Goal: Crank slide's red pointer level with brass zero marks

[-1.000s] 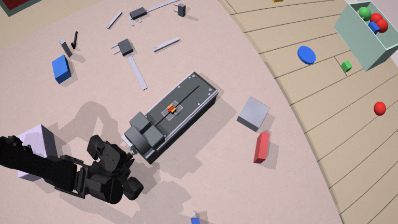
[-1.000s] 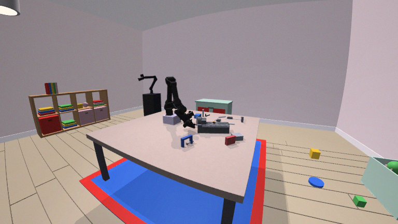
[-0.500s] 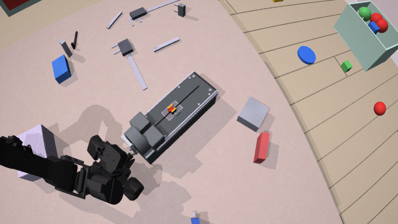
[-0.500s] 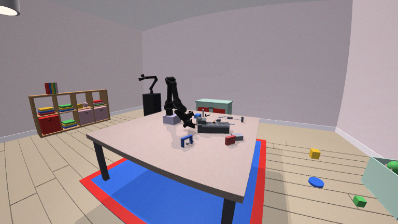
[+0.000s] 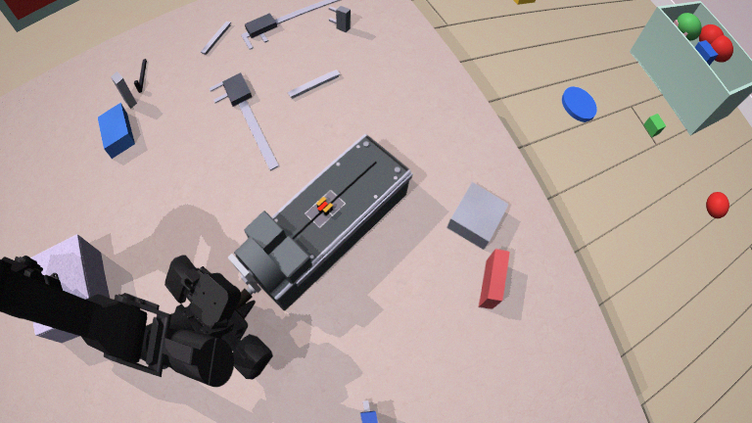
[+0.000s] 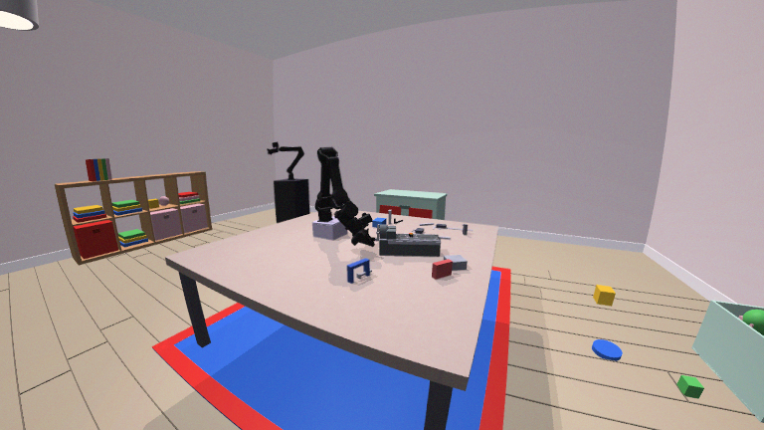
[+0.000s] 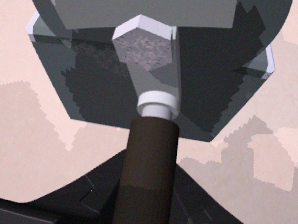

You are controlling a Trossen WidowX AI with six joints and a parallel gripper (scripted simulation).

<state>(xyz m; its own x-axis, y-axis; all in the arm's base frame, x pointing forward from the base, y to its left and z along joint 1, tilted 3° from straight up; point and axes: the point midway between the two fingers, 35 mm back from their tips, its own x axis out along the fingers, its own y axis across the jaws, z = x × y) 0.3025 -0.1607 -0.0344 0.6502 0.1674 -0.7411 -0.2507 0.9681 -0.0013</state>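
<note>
My gripper tip is 20 mm past the dark brown crank handle, 10 mm to the left of it and 30 mm below it. Also, from my gripper tip: red pointer (150 mm ahead, 40 mm to the left, 50 mm above); then red block (310 mm ahead, 160 mm to the right); then grey block (360 mm ahead, 60 mm to the right, 10 mm below).
</note>
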